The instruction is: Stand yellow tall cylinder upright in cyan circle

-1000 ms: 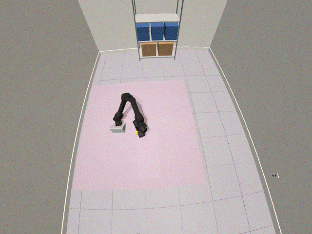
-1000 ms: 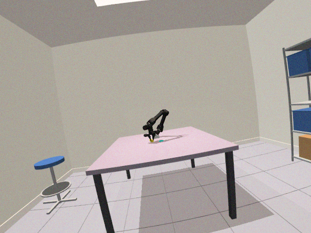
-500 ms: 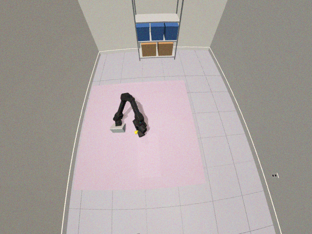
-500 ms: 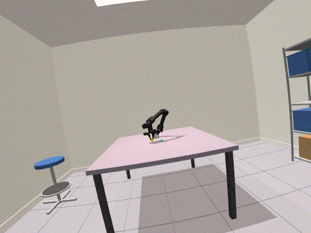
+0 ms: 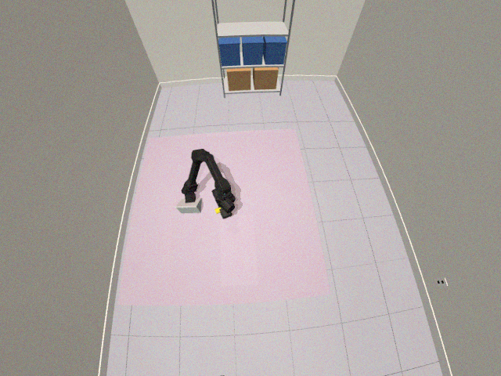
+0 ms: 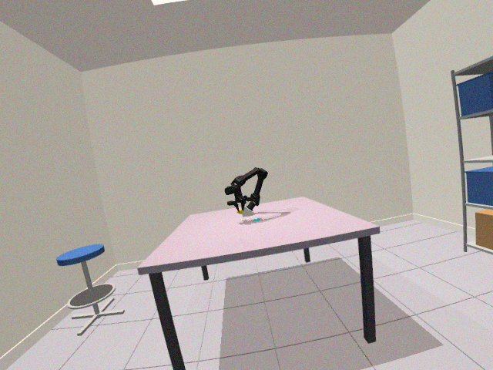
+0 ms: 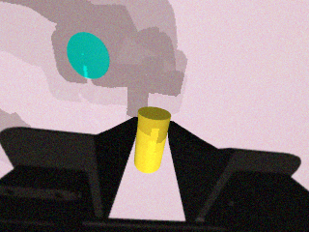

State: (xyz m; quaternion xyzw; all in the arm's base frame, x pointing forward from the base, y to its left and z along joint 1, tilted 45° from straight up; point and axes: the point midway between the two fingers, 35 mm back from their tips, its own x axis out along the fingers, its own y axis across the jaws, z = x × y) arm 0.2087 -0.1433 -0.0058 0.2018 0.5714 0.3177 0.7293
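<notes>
My gripper tip is 20 mm past the yellow tall cylinder and 10 mm to the left of it. The rest, counted from my gripper tip: cyan circle (110 mm to the left, 80 mm below, 30 mm ahead).
</notes>
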